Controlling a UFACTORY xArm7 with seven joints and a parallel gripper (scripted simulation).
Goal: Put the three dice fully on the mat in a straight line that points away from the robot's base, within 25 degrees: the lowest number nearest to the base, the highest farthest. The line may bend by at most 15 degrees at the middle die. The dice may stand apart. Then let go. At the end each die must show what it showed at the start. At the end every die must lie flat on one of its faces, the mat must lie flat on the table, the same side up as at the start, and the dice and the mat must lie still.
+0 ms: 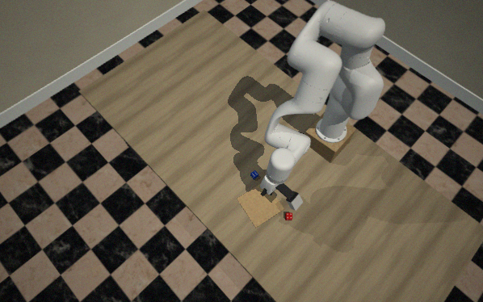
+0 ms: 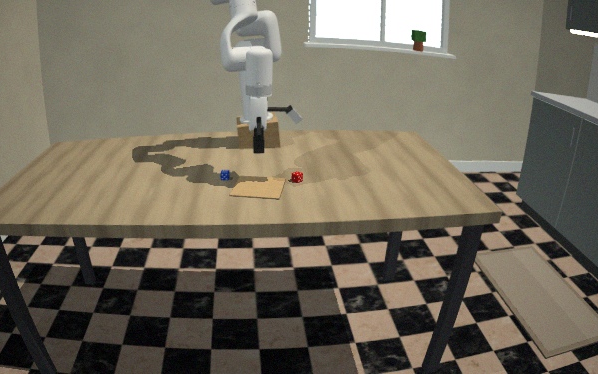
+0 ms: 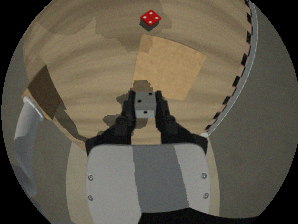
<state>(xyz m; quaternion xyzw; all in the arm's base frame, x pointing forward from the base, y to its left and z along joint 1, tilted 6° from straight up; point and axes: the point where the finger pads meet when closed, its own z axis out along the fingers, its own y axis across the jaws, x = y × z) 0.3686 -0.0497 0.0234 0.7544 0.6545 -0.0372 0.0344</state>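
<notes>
Right now the tan mat is 5 cm ahead of my hand, 1 cm to the right of it and 11 cm below it. From my hand the other things lie so: blue die: 4 cm behind, 10 cm to the right, 10 cm below; then red die: 2 cm ahead, 11 cm to the left, 10 cm below; then white die: 1 cm below.
</notes>
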